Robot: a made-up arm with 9 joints. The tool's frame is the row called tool. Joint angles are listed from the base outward.
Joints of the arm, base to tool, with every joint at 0 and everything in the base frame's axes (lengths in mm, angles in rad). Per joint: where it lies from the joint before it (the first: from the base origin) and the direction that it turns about. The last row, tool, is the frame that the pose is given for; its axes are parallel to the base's.
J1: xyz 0 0 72 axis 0 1 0
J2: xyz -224 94 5 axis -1 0 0
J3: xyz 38 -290 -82 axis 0 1 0
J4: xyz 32 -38 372 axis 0 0 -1
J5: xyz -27 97 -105 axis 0 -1 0
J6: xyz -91 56 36 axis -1 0 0
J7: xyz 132 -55 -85 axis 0 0 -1
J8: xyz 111 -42 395 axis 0 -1 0
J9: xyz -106 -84 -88 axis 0 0 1
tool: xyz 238 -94 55
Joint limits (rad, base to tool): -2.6..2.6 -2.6..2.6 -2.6..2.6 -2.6..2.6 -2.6..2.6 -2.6..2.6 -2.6..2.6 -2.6..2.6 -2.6..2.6
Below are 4 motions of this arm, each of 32 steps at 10 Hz.
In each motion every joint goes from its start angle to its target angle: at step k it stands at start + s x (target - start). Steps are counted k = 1, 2, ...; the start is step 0. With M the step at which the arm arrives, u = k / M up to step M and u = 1 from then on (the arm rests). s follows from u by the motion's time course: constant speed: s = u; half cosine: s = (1 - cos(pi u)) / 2; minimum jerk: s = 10 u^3 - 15 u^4 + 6 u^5.
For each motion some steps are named. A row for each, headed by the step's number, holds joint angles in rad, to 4 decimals.
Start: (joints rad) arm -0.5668 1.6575 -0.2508 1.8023 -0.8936 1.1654 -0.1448 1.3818 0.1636
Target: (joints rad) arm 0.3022 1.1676 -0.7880 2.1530 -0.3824 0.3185 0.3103 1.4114 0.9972
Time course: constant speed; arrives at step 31
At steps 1, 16, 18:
1: -0.5388 1.6417 -0.2681 1.8136 -0.8771 1.1381 -0.1301 1.3828 0.1905
16: -0.1183 1.4046 -0.5281 1.9833 -0.6298 0.7283 0.0901 1.3971 0.5938
18: -0.0622 1.3730 -0.5627 2.0059 -0.5968 0.6737 0.1195 1.3990 0.6476

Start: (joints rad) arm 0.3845 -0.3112 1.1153 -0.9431 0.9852 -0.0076 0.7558 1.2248 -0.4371
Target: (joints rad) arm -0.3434 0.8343 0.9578 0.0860 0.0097 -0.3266 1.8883 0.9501 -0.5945
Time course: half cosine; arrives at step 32
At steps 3, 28, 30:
3: 0.3688 -0.2865 1.1119 -0.9209 0.9642 -0.0145 0.7802 1.2189 -0.4405
28: -0.3157 0.7907 0.9638 0.0468 0.0468 -0.3145 1.8452 0.9606 -0.5885
30: -0.3364 0.8233 0.9593 0.0761 0.0191 -0.3235 1.8774 0.9527 -0.5930

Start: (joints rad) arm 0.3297 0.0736 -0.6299 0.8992 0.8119 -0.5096 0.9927 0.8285 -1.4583
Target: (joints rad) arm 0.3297 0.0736 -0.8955 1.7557 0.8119 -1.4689 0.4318 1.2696 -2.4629
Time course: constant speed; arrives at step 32
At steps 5, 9, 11, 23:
5: 0.3297 0.0736 -0.6714 1.0330 0.8119 -0.6595 0.9051 0.8974 -1.6153
9: 0.3297 0.0736 -0.7046 1.1401 0.8119 -0.7794 0.8349 0.9526 -1.7408
11: 0.3297 0.0736 -0.7212 1.1936 0.8119 -0.8394 0.7999 0.9801 -1.8036
23: 0.3297 0.0736 -0.8208 1.5148 0.8119 -1.1991 0.5896 1.1455 -2.1804

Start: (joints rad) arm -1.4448 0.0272 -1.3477 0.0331 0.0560 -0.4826 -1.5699 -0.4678 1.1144
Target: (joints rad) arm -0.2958 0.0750 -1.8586 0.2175 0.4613 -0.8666 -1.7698 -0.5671 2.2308
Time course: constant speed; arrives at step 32
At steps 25, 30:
25: -0.5471 0.0645 -1.7468 0.1772 0.3726 -0.7826 -1.7261 -0.5454 1.9866
30: -0.3676 0.0720 -1.8267 0.2060 0.4360 -0.8426 -1.7573 -0.5609 2.1610

